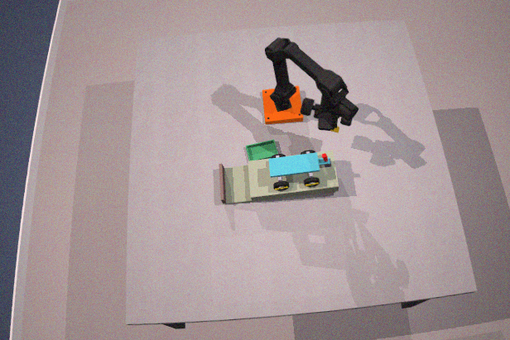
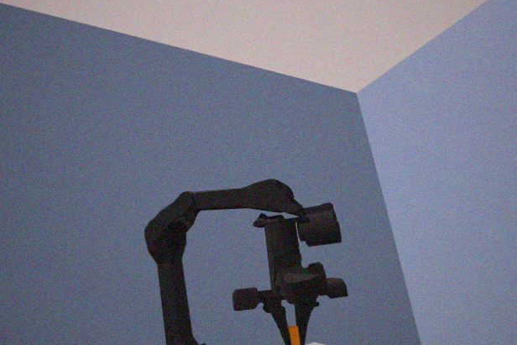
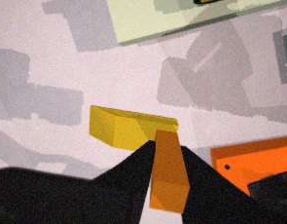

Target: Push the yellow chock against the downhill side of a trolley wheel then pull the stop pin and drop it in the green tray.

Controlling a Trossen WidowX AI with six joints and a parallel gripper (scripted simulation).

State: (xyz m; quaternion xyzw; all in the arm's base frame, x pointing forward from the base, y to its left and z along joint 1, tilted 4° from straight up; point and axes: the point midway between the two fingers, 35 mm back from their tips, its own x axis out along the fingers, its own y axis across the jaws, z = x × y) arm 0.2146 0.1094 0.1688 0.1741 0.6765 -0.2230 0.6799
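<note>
Right now the blue trolley is 120 mm ahead of my gripper tip, 150 mm to the right of it and 60 mm below it. Round my gripper tip: red-headed stop pin 130 mm ahead, 30 mm to the right, 40 mm below; green tray 30 mm behind, 240 mm to the right, 180 mm below; yellow chock 10 mm ahead, 20 mm to the left, 10 mm below.
</note>
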